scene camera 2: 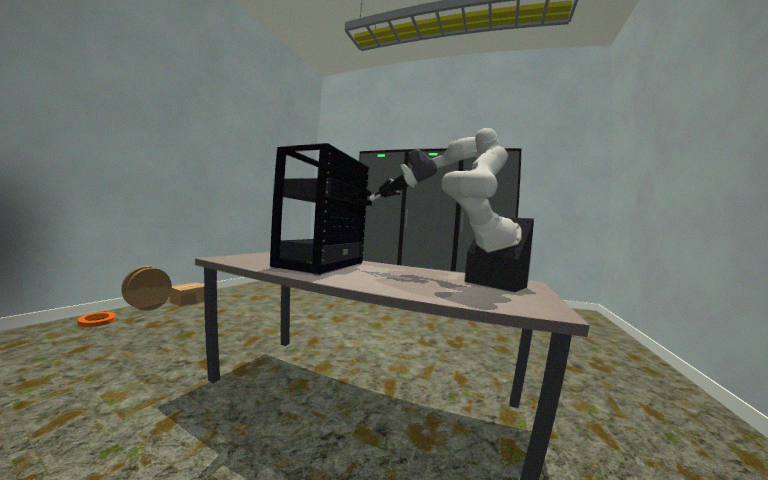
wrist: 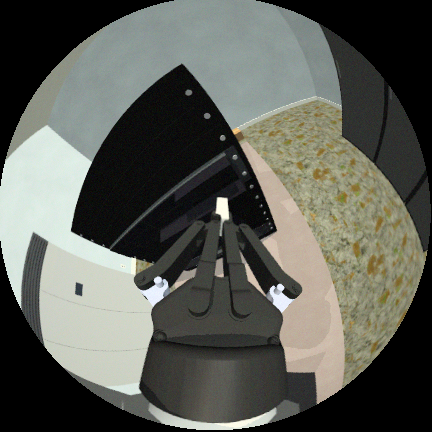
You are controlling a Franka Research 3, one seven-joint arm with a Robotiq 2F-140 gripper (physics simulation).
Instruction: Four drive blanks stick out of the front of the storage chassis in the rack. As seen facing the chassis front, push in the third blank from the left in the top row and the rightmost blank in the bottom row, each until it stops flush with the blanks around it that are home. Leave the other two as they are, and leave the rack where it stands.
Note:
I see my gripper [wrist: 221, 205] and a black rack [scene camera 2: 340, 191].
The black rack shows as well in the wrist view [wrist: 163, 164].

